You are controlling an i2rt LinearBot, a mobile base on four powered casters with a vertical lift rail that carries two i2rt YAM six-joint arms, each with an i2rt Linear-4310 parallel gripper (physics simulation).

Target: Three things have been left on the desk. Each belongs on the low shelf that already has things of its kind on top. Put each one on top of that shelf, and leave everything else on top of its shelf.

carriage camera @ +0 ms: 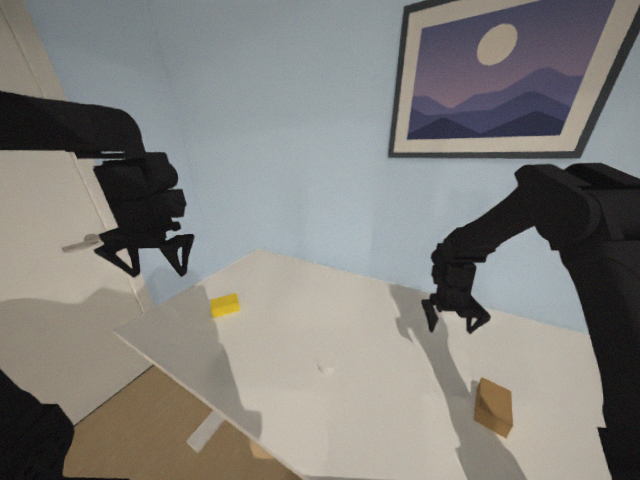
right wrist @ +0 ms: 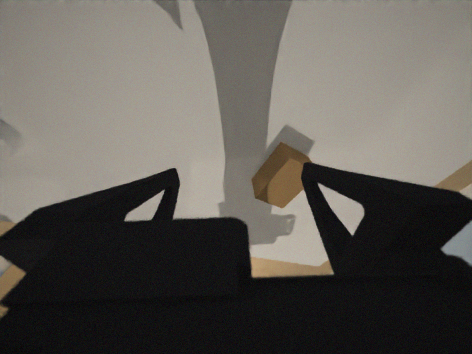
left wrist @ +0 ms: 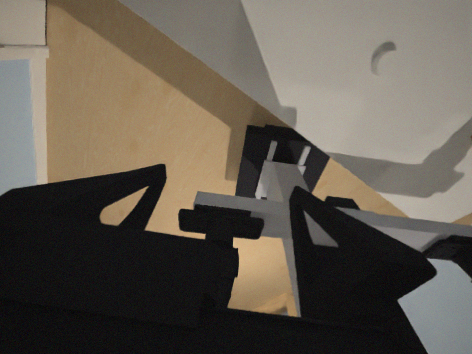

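Pixels of known places: left gripper, fingertip midpoint: (carriage camera: 160, 275) (left wrist: 229, 182); right gripper, fingertip midpoint: (carriage camera: 449, 331) (right wrist: 239, 172); left arm's base, origin of the base link: (left wrist: 221, 223); right arm's base, origin of the base link: (left wrist: 462, 250).
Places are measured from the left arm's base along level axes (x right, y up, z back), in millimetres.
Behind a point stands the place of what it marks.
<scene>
A yellow block (carriage camera: 224, 305) @(x -83, y -171, z -582 mm) lies on the white desk (carriage camera: 289, 310) @(x 167, y -214, z -608 mm) near its far left edge. A small white round thing (carriage camera: 326, 367) @(x 324, y -191, z -348 mm) (left wrist: 381, 57) @(x 300, y -191, z -379 mm) lies mid-desk, hard to make out against the white top. A brown block (carriage camera: 493, 408) @(x 714, y -165, z -245 mm) (right wrist: 281, 176) @(x 724, y -165, z -287 mm) lies on the desk at the right. My left gripper (carriage camera: 159, 274) @(x 1, y 177, z -265 mm) (left wrist: 229, 182) @(x 1, y 177, z -265 mm) is open and empty, high and to the left of the yellow block. My right gripper (carriage camera: 451, 331) @(x 659, y -68, z -375 mm) (right wrist: 239, 172) @(x 659, y -68, z -375 mm) is open and empty, above the desk; in the right wrist view the brown block shows beyond its right fingertip. The low shelves do not show clearly.
A framed picture (carriage camera: 400, 93) @(x 583, y 562, z -861 mm) hangs on the blue wall behind the desk. A door with a handle (carriage camera: 80, 243) @(x -824, y -4, z -797 mm) is at the left. A pale flat strip (carriage camera: 205, 431) and part of a tan thing (carriage camera: 260, 451) show below the desk's left edge. My base (left wrist: 312, 165) @(x 503, y -635, z 152 mm) stands beside the desk.
</scene>
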